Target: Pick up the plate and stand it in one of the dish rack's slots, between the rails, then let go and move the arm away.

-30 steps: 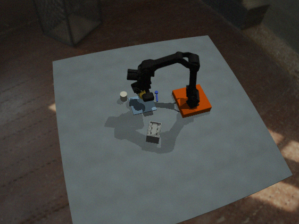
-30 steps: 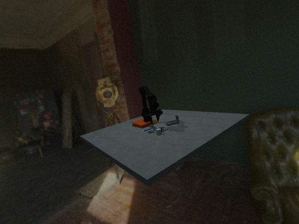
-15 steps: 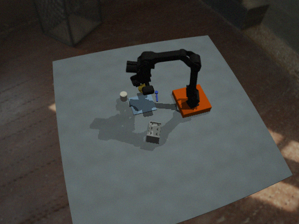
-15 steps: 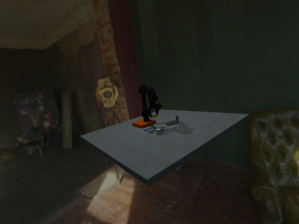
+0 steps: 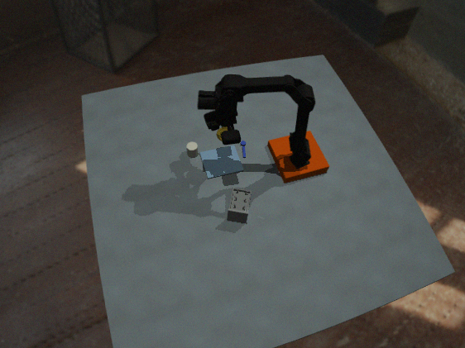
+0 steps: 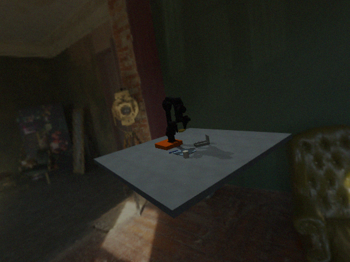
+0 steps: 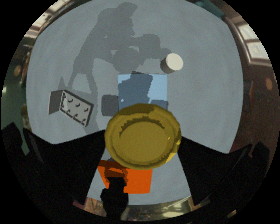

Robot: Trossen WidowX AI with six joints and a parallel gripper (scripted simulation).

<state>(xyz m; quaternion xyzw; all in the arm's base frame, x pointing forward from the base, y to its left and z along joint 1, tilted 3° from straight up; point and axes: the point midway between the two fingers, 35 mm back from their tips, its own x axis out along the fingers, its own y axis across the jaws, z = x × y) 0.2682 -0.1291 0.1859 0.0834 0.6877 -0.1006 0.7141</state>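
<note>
Now: the dish rack 30 mm ahead of my gripper tip, 200 mm to the left of it and 150 mm below it. From my gripper tip the other things lie so: cream cup (100 mm ahead, 100 mm to the right, 150 mm below); light blue mat (10 mm ahead, 10 mm to the right, 170 mm below); yellow plate (10 mm above).
</note>
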